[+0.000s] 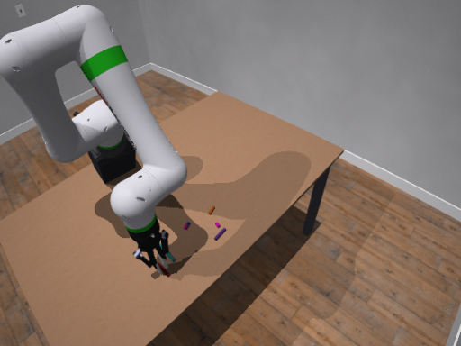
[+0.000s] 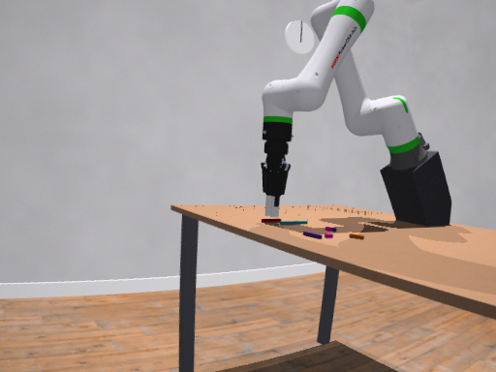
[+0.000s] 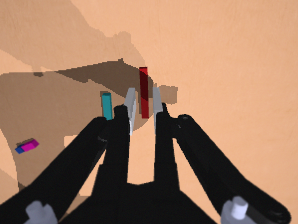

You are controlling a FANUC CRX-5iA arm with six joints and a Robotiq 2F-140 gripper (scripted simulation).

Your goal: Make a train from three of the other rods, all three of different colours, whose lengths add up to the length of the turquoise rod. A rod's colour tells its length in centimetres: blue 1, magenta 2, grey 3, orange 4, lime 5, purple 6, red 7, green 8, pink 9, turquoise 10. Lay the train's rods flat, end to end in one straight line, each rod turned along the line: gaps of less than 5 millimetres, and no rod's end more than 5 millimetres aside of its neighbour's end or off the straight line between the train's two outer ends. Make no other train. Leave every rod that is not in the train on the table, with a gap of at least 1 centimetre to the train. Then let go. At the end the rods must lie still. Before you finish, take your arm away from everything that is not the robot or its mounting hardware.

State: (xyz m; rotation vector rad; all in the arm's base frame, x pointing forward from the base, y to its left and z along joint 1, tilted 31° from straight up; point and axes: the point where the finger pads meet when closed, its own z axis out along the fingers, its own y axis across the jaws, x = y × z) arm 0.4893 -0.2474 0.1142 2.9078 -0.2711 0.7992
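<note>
The red rod is 5 cm below my hand. From my hand the other things lie so: purple rod 23 cm to the left, 10 cm ahead, 5 cm below; blue rod 21 cm to the left, 5 cm below, 4 cm behind; turquoise rod 6 cm to the left, 5 cm below, 4 cm behind.
</note>
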